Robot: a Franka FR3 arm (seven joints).
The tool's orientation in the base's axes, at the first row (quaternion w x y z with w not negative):
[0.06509 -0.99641 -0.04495 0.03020]
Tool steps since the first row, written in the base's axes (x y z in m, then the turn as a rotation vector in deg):
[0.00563 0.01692 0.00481 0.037 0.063 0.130]
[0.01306 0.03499 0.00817 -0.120 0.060 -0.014]
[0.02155 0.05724 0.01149 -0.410 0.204 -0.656]
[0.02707 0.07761 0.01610 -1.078 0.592 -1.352]
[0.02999 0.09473 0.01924 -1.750 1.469 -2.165]
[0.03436 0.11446 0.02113 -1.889 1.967 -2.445]
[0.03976 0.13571 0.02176 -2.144 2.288 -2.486]
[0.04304 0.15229 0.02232 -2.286 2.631 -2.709]
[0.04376 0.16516 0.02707 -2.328 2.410 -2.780]
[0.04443 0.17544 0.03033 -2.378 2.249 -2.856]
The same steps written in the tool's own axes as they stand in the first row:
[0.00692 -0.01686 -0.00298 0.036 -0.076 -0.123]
[0.01581 -0.03452 -0.00450 -0.113 -0.068 0.029]
[0.02615 -0.05620 -0.00553 -0.353 -0.150 0.702]
[0.03329 -0.07645 -0.00787 -0.943 -0.498 1.484]
[0.03763 -0.09352 -0.00899 -1.485 -1.314 2.445]
[0.04371 -0.11288 -0.00865 -1.561 -1.780 2.794]
[0.05103 -0.13349 -0.00693 -1.782 -2.114 2.893]
[0.05582 -0.14965 -0.00559 -1.879 -2.435 3.166]
[0.05748 -0.16293 -0.00871 -1.938 -2.211 3.211]
[0.05893 -0.17346 -0.01067 -1.999 -2.046 3.269]

